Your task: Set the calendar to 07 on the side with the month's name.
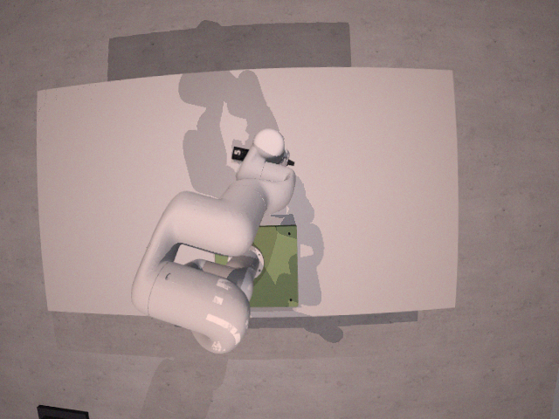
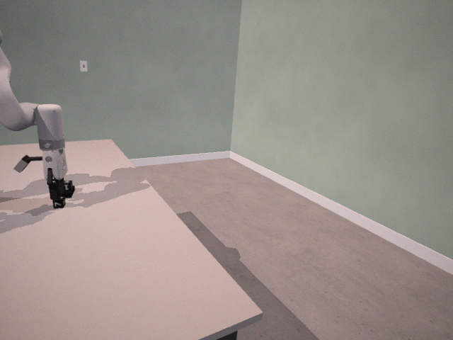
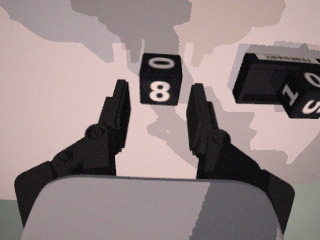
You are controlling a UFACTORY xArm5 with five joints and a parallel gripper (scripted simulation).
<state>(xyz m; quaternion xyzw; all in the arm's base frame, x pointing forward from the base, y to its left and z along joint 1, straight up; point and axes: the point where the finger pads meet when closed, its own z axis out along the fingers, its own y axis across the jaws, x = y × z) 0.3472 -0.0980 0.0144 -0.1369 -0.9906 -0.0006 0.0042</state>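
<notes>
Right now the black cube is 40 mm below my hand. From my hand the other things lie so: black calendar tray: 110 mm to the left, 50 mm below, 30 mm ahead.
</notes>
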